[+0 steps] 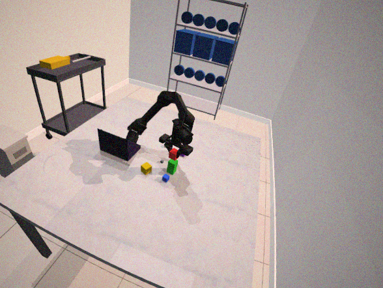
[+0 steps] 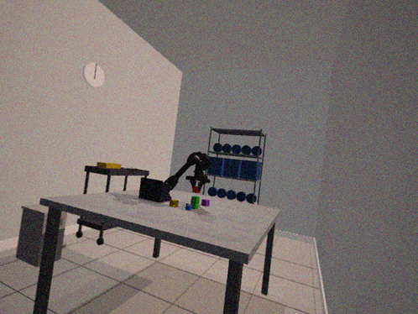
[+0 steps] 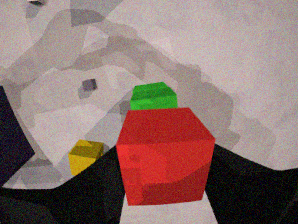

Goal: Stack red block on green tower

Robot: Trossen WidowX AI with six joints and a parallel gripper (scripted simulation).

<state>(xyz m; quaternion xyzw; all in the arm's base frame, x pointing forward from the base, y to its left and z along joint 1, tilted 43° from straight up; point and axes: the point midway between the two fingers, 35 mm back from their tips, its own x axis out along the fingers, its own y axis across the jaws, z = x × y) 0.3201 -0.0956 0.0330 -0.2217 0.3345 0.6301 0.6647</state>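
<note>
Now: the small blue block 8 cm to the right of my gripper tip and 11 cm below it. Round my gripper tip: red block (1 cm above); then purple block (1 cm behind, 19 cm to the left, 10 cm below); then yellow block (13 cm behind, 7 cm to the right, 10 cm below).
</note>
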